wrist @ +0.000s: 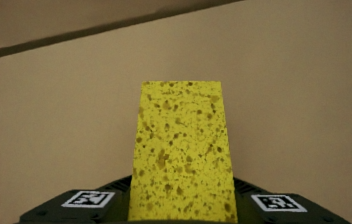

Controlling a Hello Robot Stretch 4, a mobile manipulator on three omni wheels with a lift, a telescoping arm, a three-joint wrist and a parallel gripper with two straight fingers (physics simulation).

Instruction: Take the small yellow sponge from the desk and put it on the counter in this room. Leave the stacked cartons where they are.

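Frame: origin at the robot's base, x left, y ahead, z down, level; millimetres.
Where they show: gripper, between the fingertips: (pixel 181 188).
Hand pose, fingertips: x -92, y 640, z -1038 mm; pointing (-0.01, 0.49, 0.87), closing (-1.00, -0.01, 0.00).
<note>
After its pixels a point has its place.
The yellow sponge (pixel 181 135) @[z -1078, x -91, y 667 mm] with brown specks stands out in front of the wrist camera, its far end near the middle of the view. My gripper (pixel 181 188) @[z -1038, x -92, y 640 mm] is shut on the sponge, with one dark finger against its left side and one against its right side. The fingertips themselves are mostly hidden. The desk and the counter cannot be told for certain in this view, and no stack of cartons can be made out.
A plain tan surface (pixel 290 100) @[z -1033, x -200, y 726 mm] fills the background behind the sponge. A dark slanting gap (pixel 100 32) @[z -1002, x 28, y 869 mm] runs across the upper left, with another brownish surface (pixel 75 15) @[z -1035, x 50, y 862 mm] beyond it. How far off these surfaces are cannot be told.
</note>
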